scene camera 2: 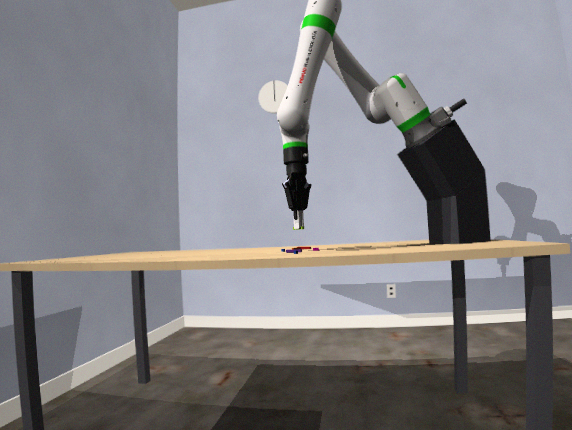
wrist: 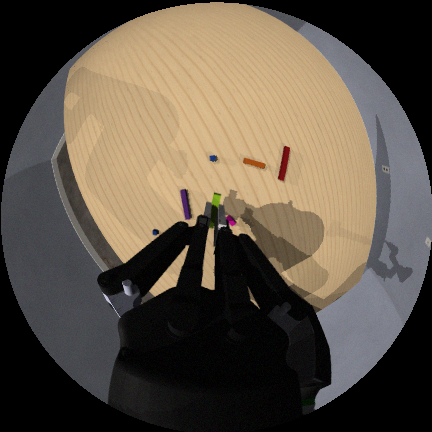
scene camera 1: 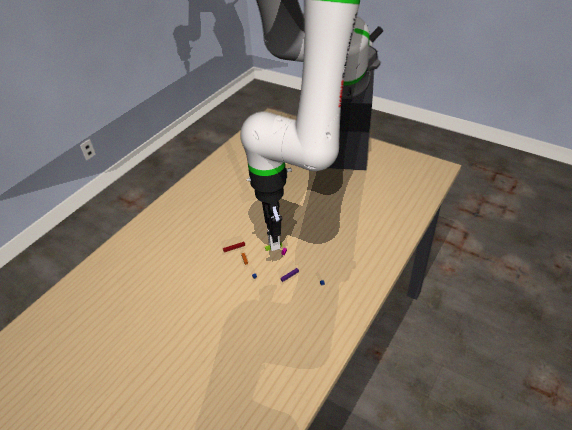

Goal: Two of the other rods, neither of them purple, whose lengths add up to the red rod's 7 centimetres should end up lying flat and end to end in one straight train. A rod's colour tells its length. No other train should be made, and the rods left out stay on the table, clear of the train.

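Places are measured from the arm's base along level axes (x ahead, y right, z down), in centimetres.
Pixels of known places: gripper, fingertip midpoint: (scene camera 2: 299,228) (wrist: 212,211) (scene camera 1: 274,246); arm's base, link origin: (scene camera 2: 424,137) (scene camera 1: 346,77).
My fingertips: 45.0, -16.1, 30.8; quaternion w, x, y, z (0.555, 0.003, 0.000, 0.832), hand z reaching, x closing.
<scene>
For each thing: its middle in the pictures, then the offset to it from my fingertips, as dx, dy, dz. Level surfaces: height alone.
- lime green rod, body centre: (wrist: 213,210) (scene camera 1: 273,246) +0.3, +0.1, -0.2
- red rod, body centre: (wrist: 283,162) (scene camera 1: 234,246) +5.0, +14.7, +7.8
- shorter orange rod, body centre: (wrist: 253,162) (scene camera 1: 244,258) +5.5, +8.5, +7.8
- short magenta rod, body centre: (wrist: 230,220) (scene camera 1: 284,251) (scene camera 2: 315,249) -5.2, +2.5, +7.8
- purple rod, body centre: (wrist: 185,204) (scene camera 1: 289,274) -0.3, -5.8, +7.8
- wooden table, surface height: dz +8.3
My gripper (scene camera 1: 274,244) (scene camera 2: 298,220) (wrist: 212,211) is shut on a lime green rod (scene camera 1: 267,248) (wrist: 216,199), held level above the table; its ends stick out past the fingers. The red rod (scene camera 1: 234,247) (wrist: 284,163) lies flat, with the shorter orange rod (scene camera 1: 244,258) (wrist: 254,163) near it, apart. A short magenta rod (scene camera 1: 284,251) (scene camera 2: 316,249) (wrist: 231,220) lies by the fingers in the wrist view. The purple rod (scene camera 1: 290,274) (wrist: 186,204) lies apart. Two small blue pieces, one near the orange rod (scene camera 1: 244,260) and one beyond the purple rod, lie separately.
The wooden table (scene camera 1: 125,300) (scene camera 2: 150,260) bears all the loose rods. One blue piece (scene camera 1: 254,276) (wrist: 213,158) lies between the orange and purple rods, the other blue piece (scene camera 1: 322,282) (wrist: 155,232) nearer the table's long edge. The arm's shadow falls across the table.
</scene>
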